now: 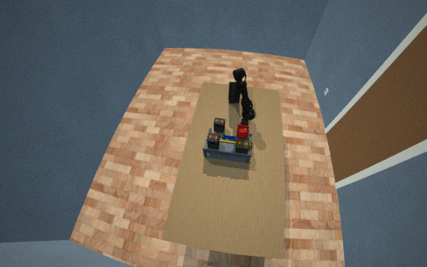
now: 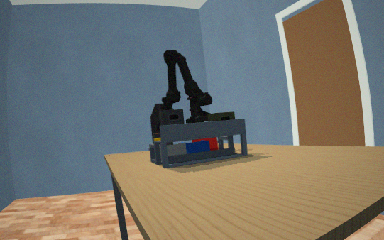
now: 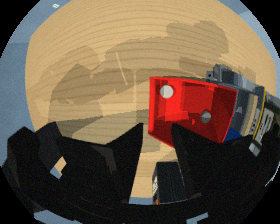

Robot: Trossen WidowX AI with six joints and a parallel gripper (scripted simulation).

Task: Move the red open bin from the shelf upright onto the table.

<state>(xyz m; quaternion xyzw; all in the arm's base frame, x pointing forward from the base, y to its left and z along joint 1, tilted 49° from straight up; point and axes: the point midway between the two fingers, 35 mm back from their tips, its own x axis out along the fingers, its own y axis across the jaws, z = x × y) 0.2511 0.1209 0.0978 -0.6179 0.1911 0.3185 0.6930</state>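
Right now the red bin is 90 mm below my hand, 60 mm ahead of it and 10 mm to the left of it. Also, from my hand: blue bin (220 mm ahead, 90 mm below, 70 mm to the right); then grey bin (240 mm ahead, 180 mm to the right, 90 mm below).
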